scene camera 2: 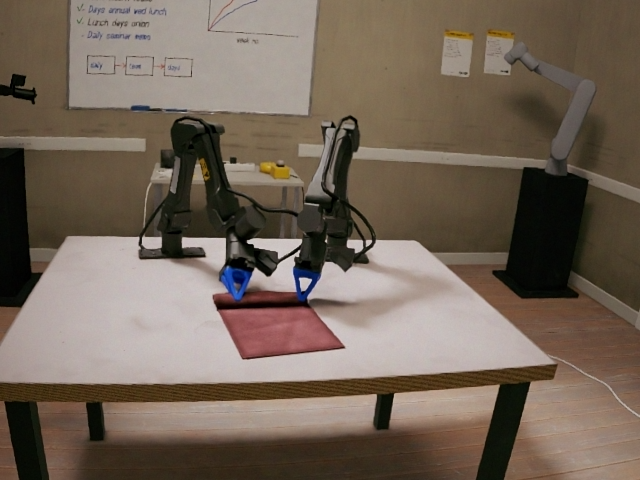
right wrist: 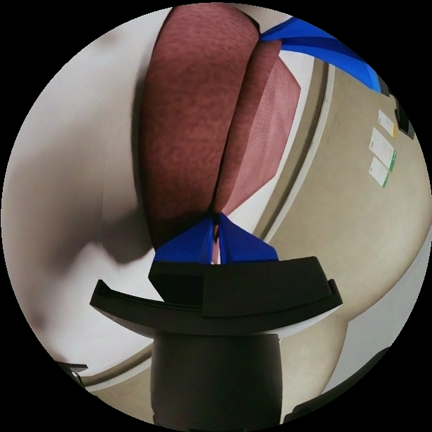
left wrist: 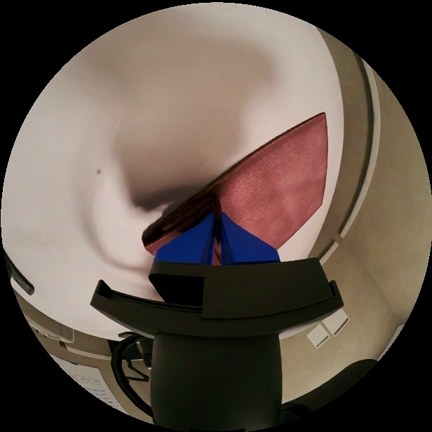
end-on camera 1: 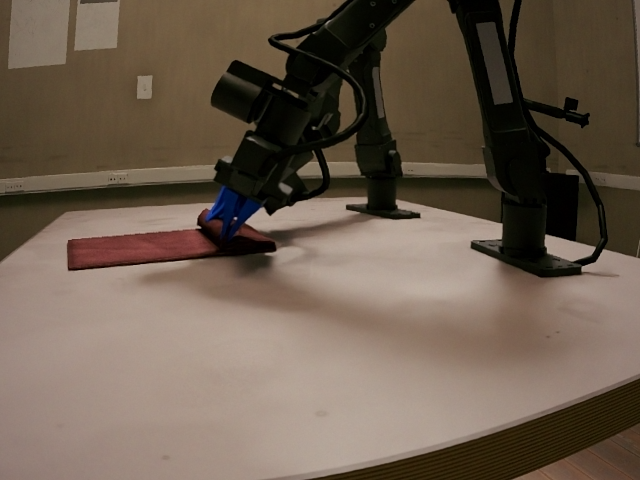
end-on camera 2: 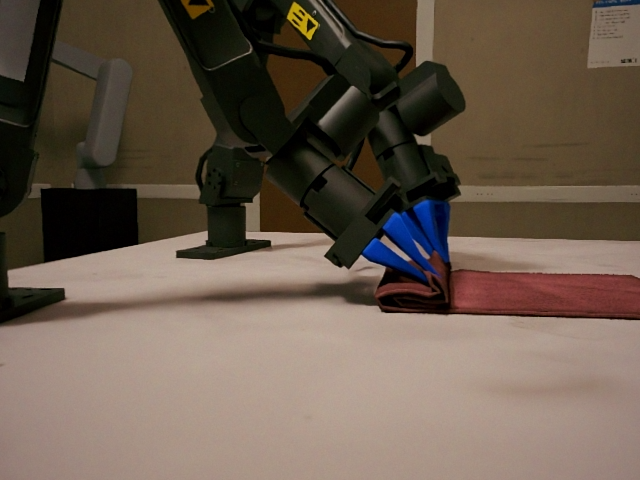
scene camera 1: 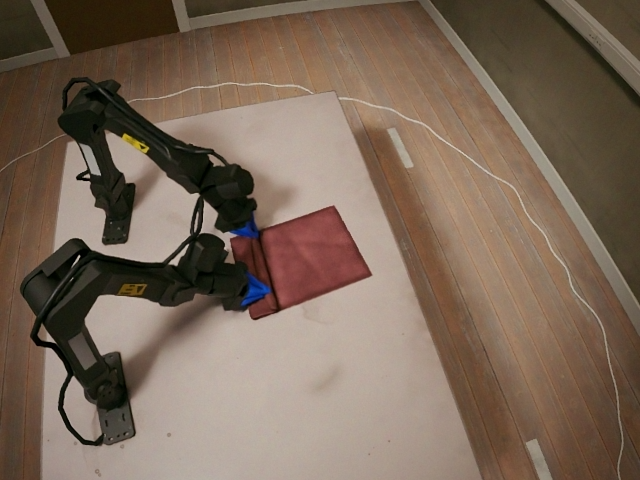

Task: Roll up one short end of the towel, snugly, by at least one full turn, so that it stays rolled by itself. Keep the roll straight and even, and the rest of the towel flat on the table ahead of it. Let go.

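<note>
The dark red towel (scene camera 1: 315, 253) (scene camera 2: 279, 330) (end-on camera 1: 139, 248) (left wrist: 280, 185) lies flat on its far part. Its end nearer the arm bases is folded in several layers (scene camera 1: 252, 258) (end-on camera 2: 413, 290) (right wrist: 190, 110), low and flattened, with a narrow ridge pinched up along its inner side. My left gripper (scene camera 1: 256, 236) (scene camera 2: 302, 299) (end-on camera 1: 225, 240) (left wrist: 217, 217) is shut on the ridge at one side edge. My right gripper (scene camera 1: 269, 292) (scene camera 2: 237, 298) (end-on camera 2: 433, 276) (right wrist: 215, 217) is shut on the ridge near the other side. The fingertips hide the pinched cloth.
The towel is on a pale table (scene camera 1: 320, 403) (scene camera 2: 439, 341). Both arm bases (scene camera 1: 117, 222) (scene camera 1: 116, 418) stand at its left in scene camera 1. The two wrists are close together. A small side table (scene camera 2: 206, 178) stands behind the arms.
</note>
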